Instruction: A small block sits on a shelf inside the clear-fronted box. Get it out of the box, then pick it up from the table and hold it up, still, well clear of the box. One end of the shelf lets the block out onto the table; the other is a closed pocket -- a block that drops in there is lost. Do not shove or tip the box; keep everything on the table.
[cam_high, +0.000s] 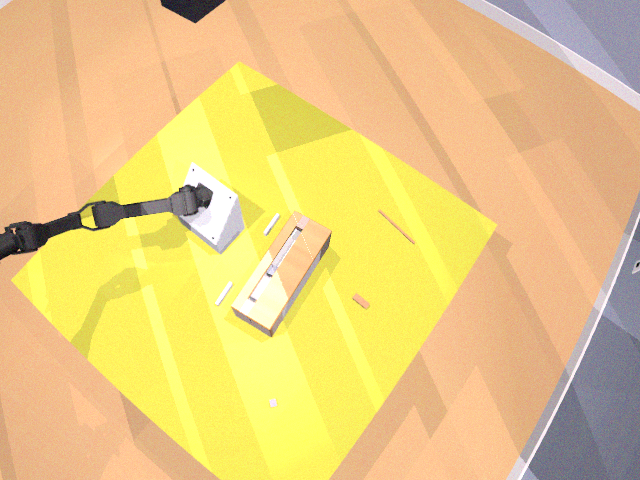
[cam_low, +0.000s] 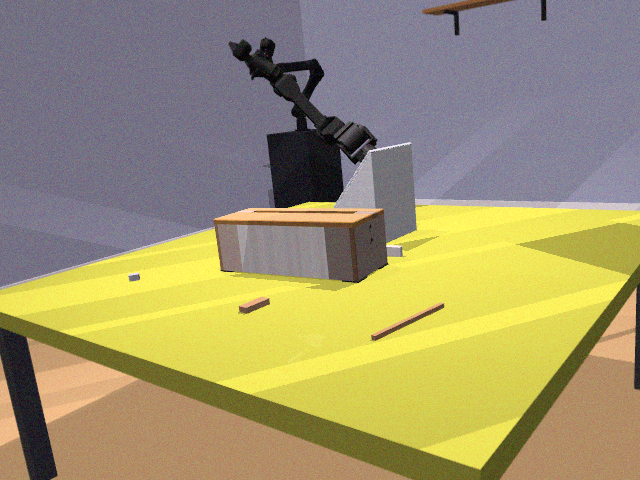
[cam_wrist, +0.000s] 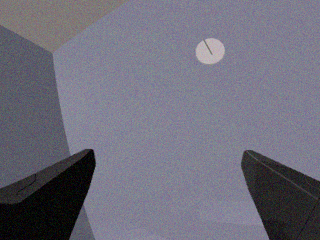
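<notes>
My gripper tip is 640 mm to the right of the box, 540 mm above it and 470 mm short of it. Round my gripper tip: thin brown stick (1040 mm to the left, 710 mm ahead, 600 mm below); brown block (760 mm ahead, 730 mm to the left, 590 mm below).
</notes>
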